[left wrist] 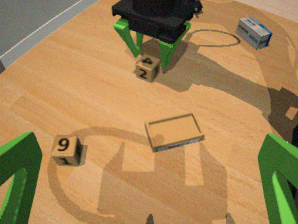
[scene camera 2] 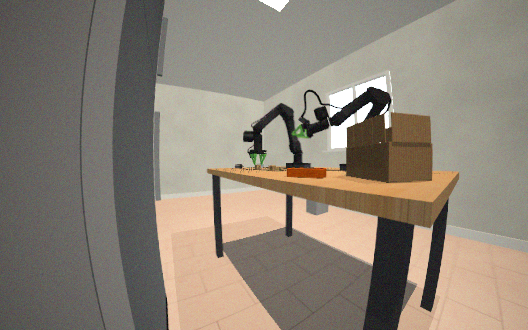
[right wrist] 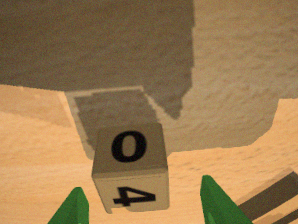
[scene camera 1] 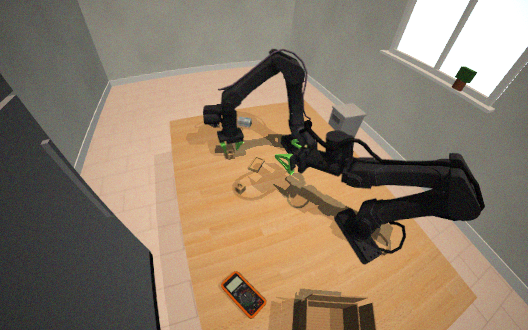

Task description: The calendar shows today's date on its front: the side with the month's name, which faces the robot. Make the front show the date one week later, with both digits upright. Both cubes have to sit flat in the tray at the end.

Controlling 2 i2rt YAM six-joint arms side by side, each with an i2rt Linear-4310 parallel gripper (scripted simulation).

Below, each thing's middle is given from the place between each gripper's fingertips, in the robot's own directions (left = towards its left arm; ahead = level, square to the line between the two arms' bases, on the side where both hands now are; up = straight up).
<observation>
My right gripper is now 9 cm to the right of the calendar tray (left wrist: 168,132), 9 cm past it and 3 cm above it.
Right now the calendar tray is 20 cm below my left hand, 14 cm to the right of it and 4 cm ahead of it.
</observation>
